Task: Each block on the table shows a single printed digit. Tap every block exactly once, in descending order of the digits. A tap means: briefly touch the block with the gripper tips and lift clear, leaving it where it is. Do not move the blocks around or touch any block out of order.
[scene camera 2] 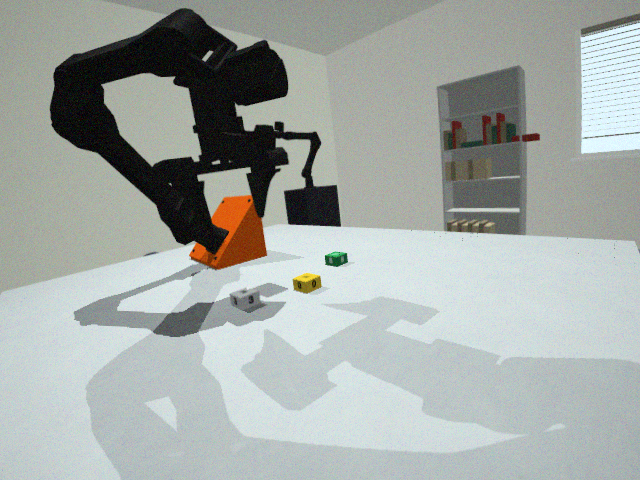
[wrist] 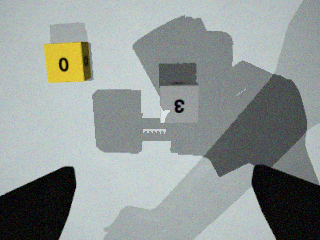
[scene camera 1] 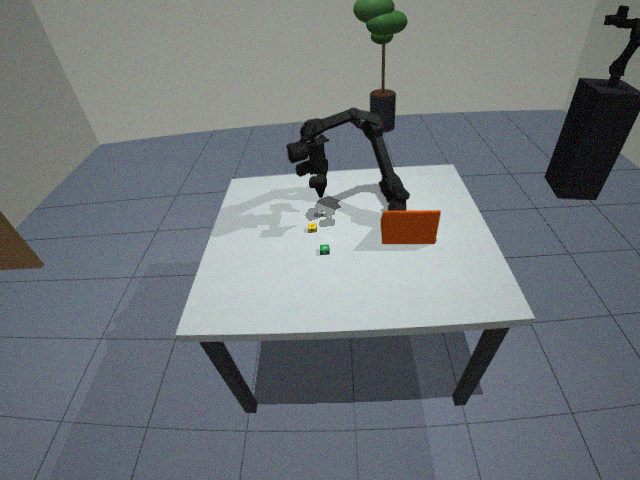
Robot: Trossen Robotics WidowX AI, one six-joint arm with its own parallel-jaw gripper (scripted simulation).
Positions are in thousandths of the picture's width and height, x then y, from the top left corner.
Scene:
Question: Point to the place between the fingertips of the gripper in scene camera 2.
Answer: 371, 468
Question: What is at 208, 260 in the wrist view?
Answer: A yellow block.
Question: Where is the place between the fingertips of the gripper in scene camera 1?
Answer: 502, 399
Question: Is the gripper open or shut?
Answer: Open.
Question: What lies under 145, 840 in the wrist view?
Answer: The gripper.

